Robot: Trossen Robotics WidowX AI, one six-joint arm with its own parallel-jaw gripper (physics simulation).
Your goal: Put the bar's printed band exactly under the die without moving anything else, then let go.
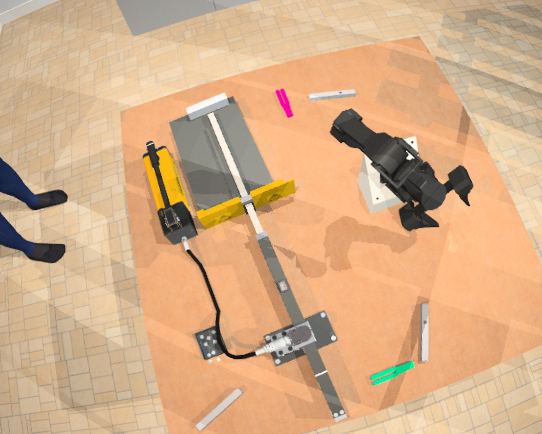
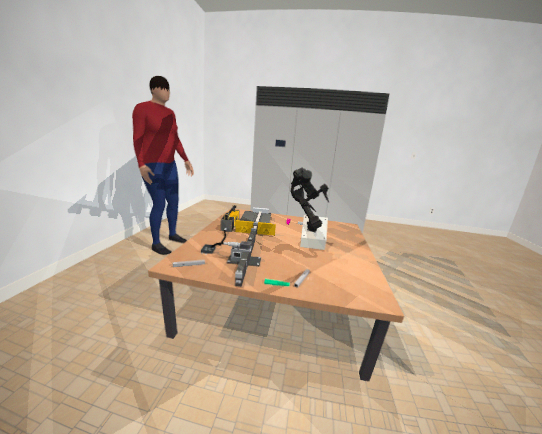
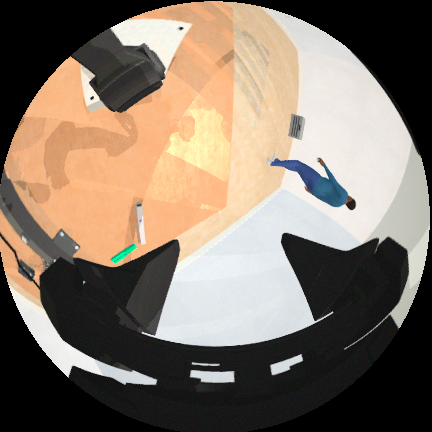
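Pixels of known places: gripper, fingertip midpoint: (image 1: 453,215) (image 2: 322,207) (image 3: 231,241); arm's base, link origin: (image 2: 312,227).
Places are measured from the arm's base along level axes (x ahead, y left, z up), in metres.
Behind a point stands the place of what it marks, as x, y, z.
A long pale bar (image 1: 229,155) {0.475, -0.195, -0.069} lies lengthwise over the grey bed, through the yellow upright plate, its near end at a dark rail (image 1: 272,257) {0.389, 0.172, -0.063} (image 2: 250,249) {0.314, 0.410, -0.055}. A small grey piece (image 1: 246,200) {0.438, -0.013, -0.046} crosses the bar at the plate; I cannot tell whether it is the printed band. A thin white line (image 1: 321,373) {0.309, 0.525, -0.063} crosses the rail beyond the metal head. The metal head (image 1: 301,334) (image 2: 241,250) straddles the rail; the die beneath it is hidden or too small to tell. My gripper (image 1: 453,215) {-0.054, 0.243, 0.221} (image 2: 327,196) (image 3: 231,241) {-0.054, 0.243, 0.221} is open and empty, raised high, far from bar and head.
The yellow plate (image 1: 275,196) {0.351, -0.038, -0.108} (image 2: 265,228) {0.361, -0.037, -0.087} stands across the bed. A yellow-black unit (image 1: 170,182) {0.676, -0.131, -0.055} has a black cable (image 1: 204,275) {0.608, 0.173, -0.127} to the head. Loose silver bars (image 1: 332,95) {0.080, -0.408, -0.121} (image 1: 424,331) {-0.013, 0.469, -0.119} (image 1: 219,409) {0.615, 0.588, -0.119}, a magenta clip (image 1: 284,103) {0.260, -0.406, -0.126} and a green clip (image 1: 393,373) {0.102, 0.570, -0.128} (image 3: 124,253) {0.099, 0.569, -0.131} lie around.
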